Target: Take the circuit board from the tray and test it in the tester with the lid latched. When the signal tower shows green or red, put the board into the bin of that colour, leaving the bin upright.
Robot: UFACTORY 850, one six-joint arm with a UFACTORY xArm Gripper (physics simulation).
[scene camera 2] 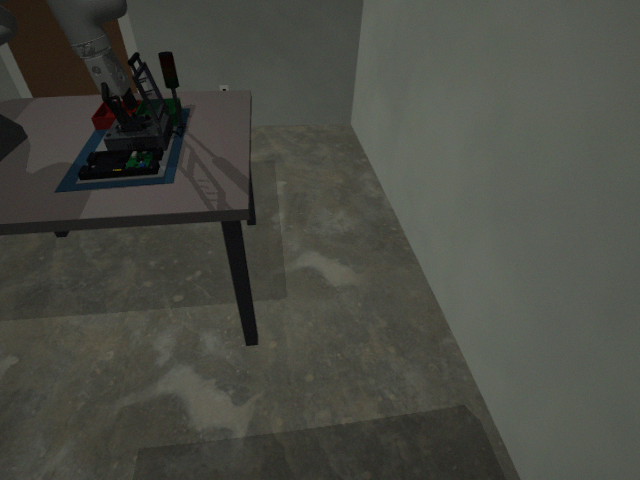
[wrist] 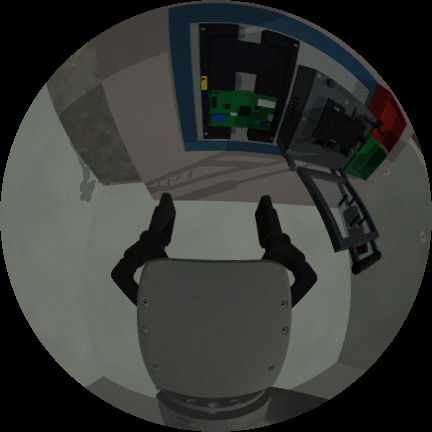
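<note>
The green circuit board (scene camera 2: pixel 139 159) (wrist: pixel 242 112) lies in one end of the black tray (scene camera 2: pixel 101 166) (wrist: pixel 220 55). The grey tester (scene camera 2: pixel 135 141) (wrist: pixel 310 115) stands beside the tray, its lid (scene camera 2: pixel 155 88) (wrist: pixel 320 208) raised and unlatched. The signal tower (scene camera 2: pixel 168 69) behind the tester looks dark, dull red on top, with no clear light. The red bin (scene camera 2: pixel 104 117) (wrist: pixel 395 120) and green bin (scene camera 2: pixel 173 105) (wrist: pixel 367 160) stand upright beyond the tester. My gripper (scene camera 2: pixel 129 114) (wrist: pixel 215 202) is open and empty; in the scene view it appears near the tester and raised lid, its exact height unclear.
The tray and tester stand on a blue-bordered mat (scene camera 2: pixel 67 184) (wrist: pixel 180 90) on the table (scene camera 2: pixel 222 155). The raised lid stands up at the right in the wrist view. A grey wall (scene camera 2: pixel 491 155) is to the right of the table in the scene view.
</note>
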